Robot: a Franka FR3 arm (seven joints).
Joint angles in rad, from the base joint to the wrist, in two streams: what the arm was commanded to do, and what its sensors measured. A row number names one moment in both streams.
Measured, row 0: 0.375, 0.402, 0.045, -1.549, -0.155, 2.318, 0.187
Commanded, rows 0 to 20: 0.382, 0.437, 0.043, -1.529, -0.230, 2.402, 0.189; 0.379, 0.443, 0.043, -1.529, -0.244, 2.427, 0.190; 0.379, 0.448, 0.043, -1.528, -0.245, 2.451, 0.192; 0.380, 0.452, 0.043, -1.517, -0.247, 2.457, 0.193; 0.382, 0.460, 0.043, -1.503, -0.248, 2.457, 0.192; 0.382, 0.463, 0.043, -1.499, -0.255, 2.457, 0.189; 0.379, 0.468, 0.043, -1.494, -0.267, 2.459, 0.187; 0.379, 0.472, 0.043, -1.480, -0.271, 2.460, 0.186; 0.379, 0.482, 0.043, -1.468, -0.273, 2.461, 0.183; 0.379, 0.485, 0.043, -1.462, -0.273, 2.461, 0.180; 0.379, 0.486, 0.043, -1.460, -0.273, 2.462, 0.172; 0.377, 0.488, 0.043, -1.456, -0.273, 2.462, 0.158; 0.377, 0.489, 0.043, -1.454, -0.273, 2.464, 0.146; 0.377, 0.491, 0.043, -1.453, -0.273, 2.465, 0.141; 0.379, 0.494, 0.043, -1.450, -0.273, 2.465, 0.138; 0.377, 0.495, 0.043, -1.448, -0.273, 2.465, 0.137; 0.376, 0.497, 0.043, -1.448, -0.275, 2.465, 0.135; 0.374, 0.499, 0.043, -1.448, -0.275, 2.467, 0.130; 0.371, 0.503, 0.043, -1.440, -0.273, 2.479, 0.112; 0.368, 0.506, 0.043, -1.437, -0.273, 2.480, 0.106; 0.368, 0.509, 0.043, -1.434, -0.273, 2.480, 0.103
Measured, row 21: 0.381, 0.482, 0.038, -1.466, -0.257, 2.458, 0.137
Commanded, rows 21 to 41: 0.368, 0.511, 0.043, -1.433, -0.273, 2.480, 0.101; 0.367, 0.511, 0.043, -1.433, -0.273, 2.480, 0.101; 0.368, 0.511, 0.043, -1.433, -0.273, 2.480, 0.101; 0.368, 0.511, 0.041, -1.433, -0.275, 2.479, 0.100; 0.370, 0.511, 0.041, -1.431, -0.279, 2.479, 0.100; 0.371, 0.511, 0.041, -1.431, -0.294, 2.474, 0.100; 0.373, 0.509, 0.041, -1.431, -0.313, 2.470, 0.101; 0.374, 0.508, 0.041, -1.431, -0.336, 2.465, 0.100; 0.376, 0.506, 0.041, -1.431, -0.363, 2.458, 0.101; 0.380, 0.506, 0.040, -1.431, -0.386, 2.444, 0.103; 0.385, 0.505, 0.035, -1.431, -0.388, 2.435, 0.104; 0.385, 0.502, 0.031, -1.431, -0.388, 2.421, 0.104; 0.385, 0.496, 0.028, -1.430, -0.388, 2.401, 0.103; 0.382, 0.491, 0.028, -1.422, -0.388, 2.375, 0.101; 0.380, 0.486, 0.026, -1.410, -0.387, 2.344, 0.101; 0.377, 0.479, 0.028, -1.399, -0.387, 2.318, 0.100; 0.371, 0.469, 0.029, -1.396, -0.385, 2.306, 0.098; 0.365, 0.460, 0.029, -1.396, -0.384, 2.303, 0.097; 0.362, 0.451, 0.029, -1.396, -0.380, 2.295, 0.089; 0.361, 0.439, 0.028, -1.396, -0.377, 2.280, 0.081; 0.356, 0.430, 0.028, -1.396, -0.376, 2.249, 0.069
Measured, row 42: 0.376, 0.466, 0.018, -1.396, -0.368, 2.311, 0.108
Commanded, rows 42 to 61: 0.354, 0.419, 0.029, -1.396, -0.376, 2.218, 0.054; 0.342, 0.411, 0.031, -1.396, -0.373, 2.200, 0.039; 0.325, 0.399, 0.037, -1.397, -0.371, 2.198, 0.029; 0.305, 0.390, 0.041, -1.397, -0.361, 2.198, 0.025; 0.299, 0.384, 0.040, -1.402, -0.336, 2.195, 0.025; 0.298, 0.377, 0.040, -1.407, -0.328, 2.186, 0.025; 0.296, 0.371, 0.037, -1.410, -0.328, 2.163, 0.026; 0.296, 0.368, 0.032, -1.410, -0.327, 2.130, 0.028; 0.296, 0.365, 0.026, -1.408, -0.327, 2.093, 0.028; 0.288, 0.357, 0.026, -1.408, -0.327, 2.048, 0.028; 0.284, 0.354, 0.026, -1.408, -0.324, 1.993, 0.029; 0.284, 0.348, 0.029, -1.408, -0.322, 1.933, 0.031; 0.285, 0.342, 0.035, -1.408, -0.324, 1.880, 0.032; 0.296, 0.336, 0.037, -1.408, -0.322, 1.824, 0.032; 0.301, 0.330, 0.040, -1.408, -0.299, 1.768, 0.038; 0.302, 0.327, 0.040, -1.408, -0.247, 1.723, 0.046; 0.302, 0.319, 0.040, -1.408, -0.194, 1.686, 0.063; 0.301, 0.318, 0.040, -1.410, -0.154, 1.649, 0.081; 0.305, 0.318, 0.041, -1.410, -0.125, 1.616, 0.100; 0.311, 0.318, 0.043, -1.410, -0.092, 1.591, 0.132
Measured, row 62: 0.310, 0.340, 0.035, -1.390, -0.184, 1.663, 0.067
